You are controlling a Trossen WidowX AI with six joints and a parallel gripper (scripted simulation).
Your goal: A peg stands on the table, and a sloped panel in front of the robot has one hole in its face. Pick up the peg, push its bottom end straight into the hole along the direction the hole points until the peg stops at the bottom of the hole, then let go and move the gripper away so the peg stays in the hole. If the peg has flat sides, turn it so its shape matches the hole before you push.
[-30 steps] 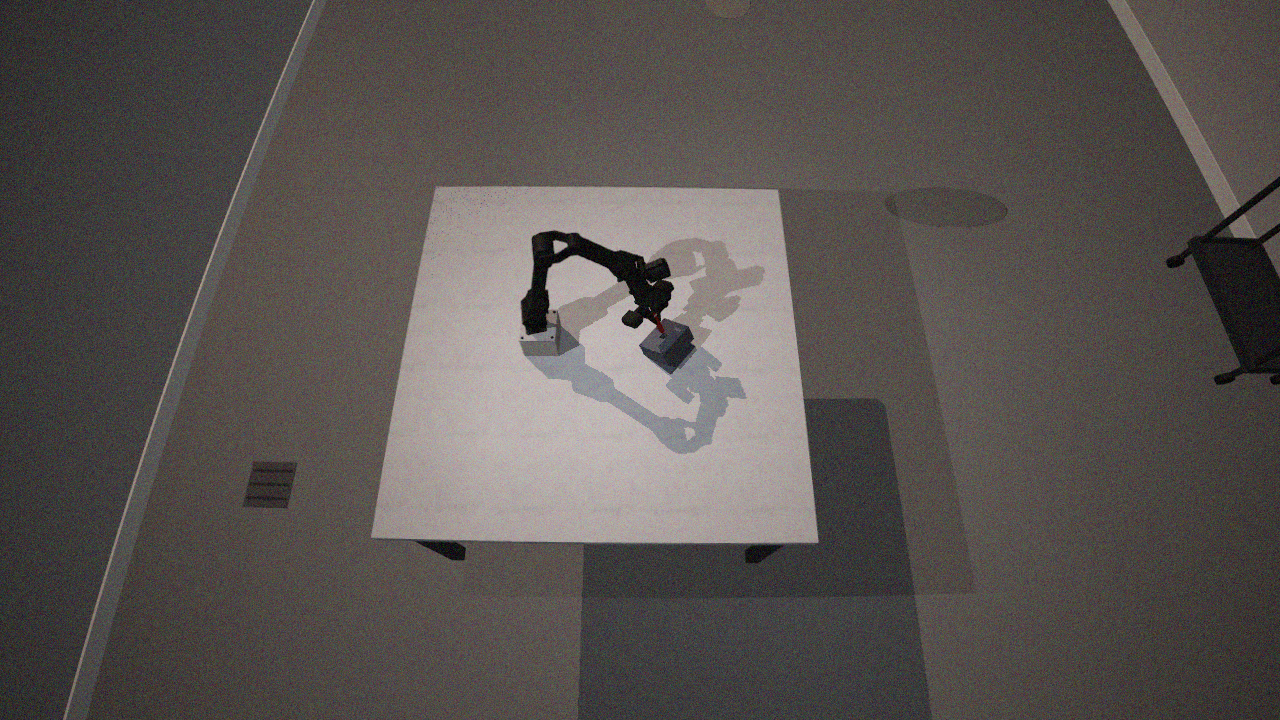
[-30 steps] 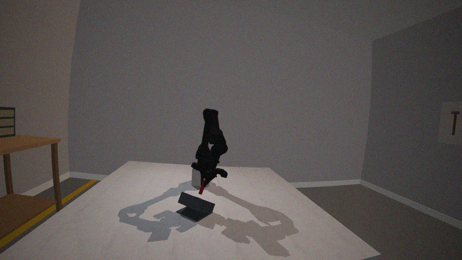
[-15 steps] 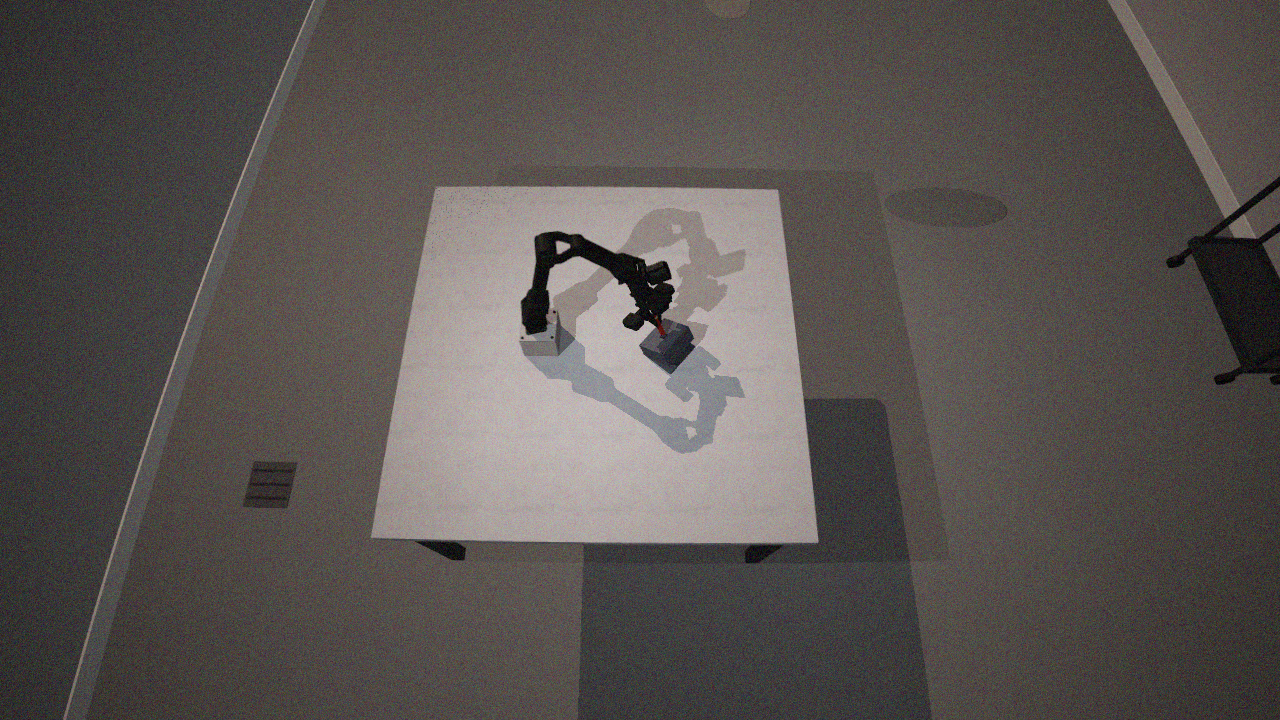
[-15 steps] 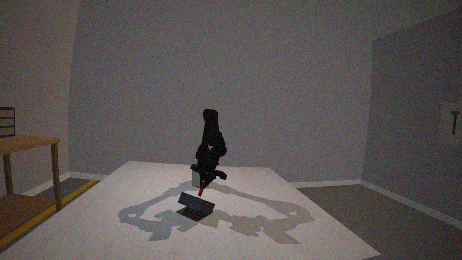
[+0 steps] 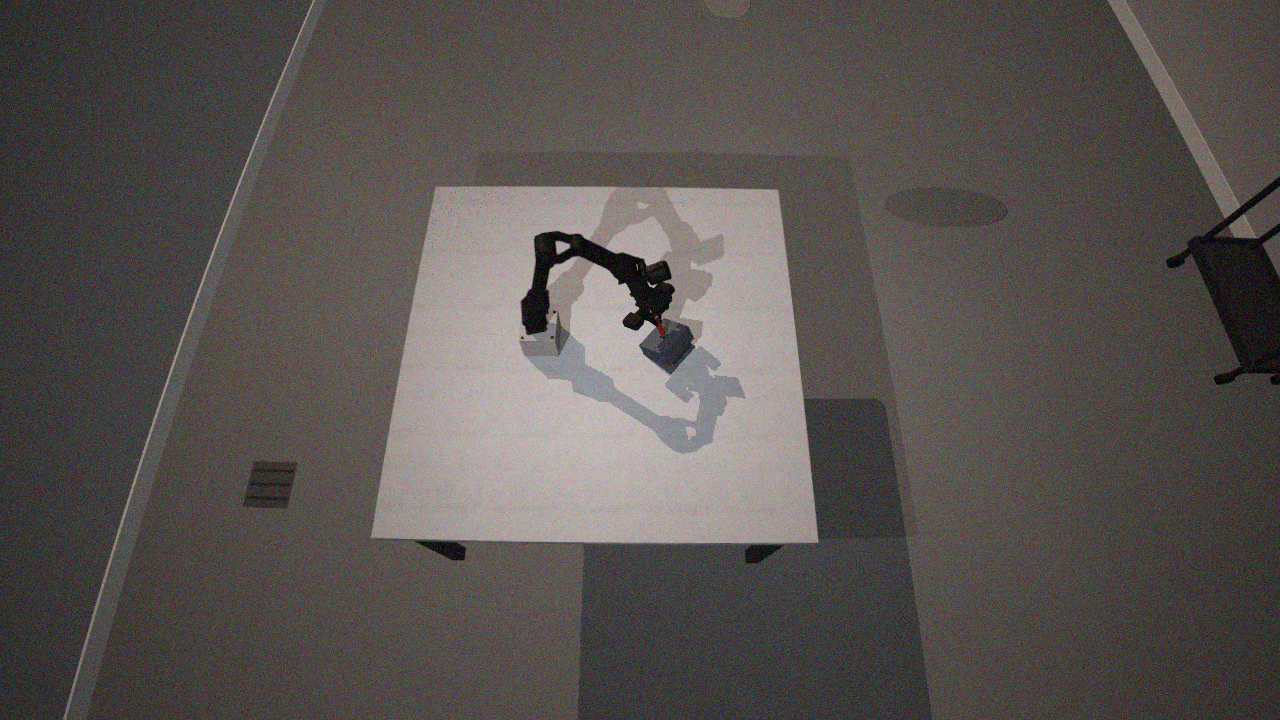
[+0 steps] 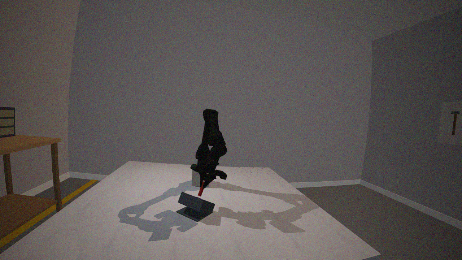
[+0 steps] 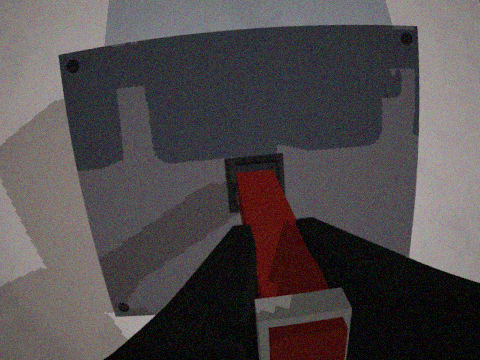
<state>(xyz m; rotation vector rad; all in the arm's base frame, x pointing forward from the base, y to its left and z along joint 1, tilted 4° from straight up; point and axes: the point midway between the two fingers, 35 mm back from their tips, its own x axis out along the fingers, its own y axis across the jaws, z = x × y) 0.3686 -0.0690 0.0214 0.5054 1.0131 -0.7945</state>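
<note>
Now: gripper tip 20 mm short of the panel, 30 mm to the left of it and 70 mm above it. Round my gripper tip: peg 10 mm behind, 10 mm to the left, 10 mm above.
</note>
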